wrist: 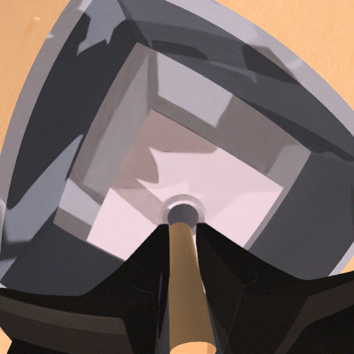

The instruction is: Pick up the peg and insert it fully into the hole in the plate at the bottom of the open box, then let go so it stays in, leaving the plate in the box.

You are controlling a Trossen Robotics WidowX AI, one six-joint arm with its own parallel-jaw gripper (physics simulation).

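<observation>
The brown round peg point(186, 290) is held between the two black fingers of my gripper point(181, 232), which is shut on it. The peg's far tip lies at the near edge of the dark round hole point(183, 214) in the view and covers part of it. How deep the tip is, or whether it has entered the hole, I cannot tell. The pale pinkish square plate point(240, 200) lies on the bottom of the open grey box point(280, 125). The fingers hide the plate's near corner.
The box's dark side walls rise around the plate and the gripper on several sides. Its pale rim point(22, 105) curves along the left and top. The light wooden table point(310, 30) shows outside the rim.
</observation>
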